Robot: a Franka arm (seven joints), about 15 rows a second.
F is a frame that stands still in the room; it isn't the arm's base.
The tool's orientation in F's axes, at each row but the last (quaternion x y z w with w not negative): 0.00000, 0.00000, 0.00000, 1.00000; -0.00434, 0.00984, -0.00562, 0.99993; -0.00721, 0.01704, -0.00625, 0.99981; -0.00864, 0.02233, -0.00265, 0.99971; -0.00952, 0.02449, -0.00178, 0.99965; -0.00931, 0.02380, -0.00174, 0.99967; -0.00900, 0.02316, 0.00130, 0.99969; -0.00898, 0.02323, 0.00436, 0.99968; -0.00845, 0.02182, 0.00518, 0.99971; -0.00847, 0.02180, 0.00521, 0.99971
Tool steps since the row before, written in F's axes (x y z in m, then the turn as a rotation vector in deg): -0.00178, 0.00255, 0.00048, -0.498, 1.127, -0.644; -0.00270, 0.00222, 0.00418, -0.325, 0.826, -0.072; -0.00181, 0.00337, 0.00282, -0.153, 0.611, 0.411; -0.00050, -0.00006, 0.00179, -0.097, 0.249, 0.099; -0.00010, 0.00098, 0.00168, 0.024, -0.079, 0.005; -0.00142, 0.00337, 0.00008, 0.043, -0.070, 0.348; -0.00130, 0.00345, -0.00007, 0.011, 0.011, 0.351; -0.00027, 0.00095, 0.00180, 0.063, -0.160, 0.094; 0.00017, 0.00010, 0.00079, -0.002, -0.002, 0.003; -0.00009, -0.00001, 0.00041, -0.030, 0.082, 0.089
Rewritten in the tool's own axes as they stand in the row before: -0.00178, 0.00255, 0.00048, -0.498, 1.127, -0.644; -0.00281, 0.00215, 0.00414, -0.333, 0.823, -0.071; -0.00195, 0.00331, 0.00280, -0.175, 0.603, 0.414; -0.00058, -0.00009, 0.00176, -0.103, 0.247, 0.099; -0.00019, 0.00095, 0.00169, 0.024, -0.079, 0.005; -0.00144, 0.00336, 0.00007, 0.027, -0.076, 0.348; -0.00129, 0.00345, -0.00007, -0.005, 0.005, 0.351; -0.00035, 0.00092, 0.00180, 0.057, -0.162, 0.094; 0.00014, 0.00008, 0.00080, -0.002, -0.002, 0.003; -0.00011, -0.00002, 0.00041, -0.033, 0.081, 0.089
